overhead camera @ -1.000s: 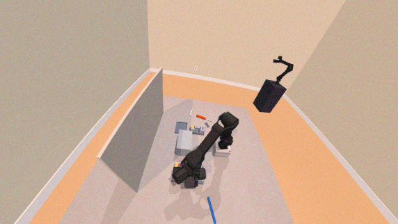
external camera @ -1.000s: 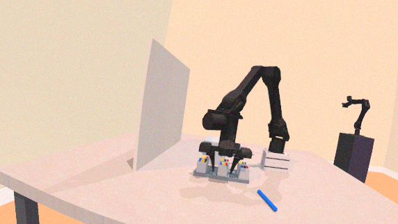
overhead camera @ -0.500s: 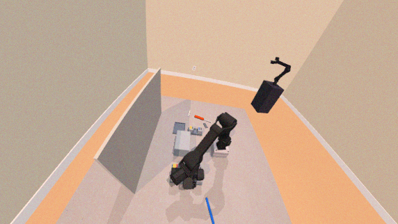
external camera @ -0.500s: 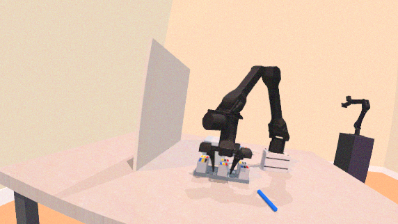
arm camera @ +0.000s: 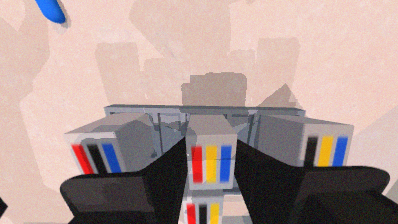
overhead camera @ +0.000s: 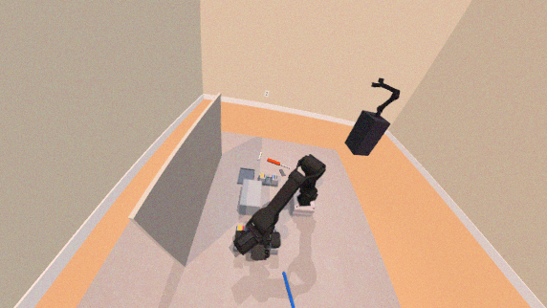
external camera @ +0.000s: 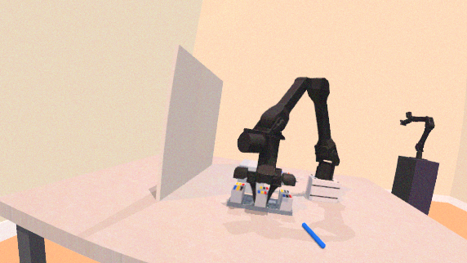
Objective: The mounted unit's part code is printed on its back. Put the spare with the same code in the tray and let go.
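My gripper tip is 3 cm to the left of the grey rack, 1 cm past it and 1 cm above it. From my gripper tip the other things lie so: grey box (23 cm to the right, 3 cm above, 2 cm ahead); then flat grey tray (43 cm to the right, 3 cm ahead, 1 cm below); then blue stick (19 cm to the left, 12 cm behind, 1 cm below).
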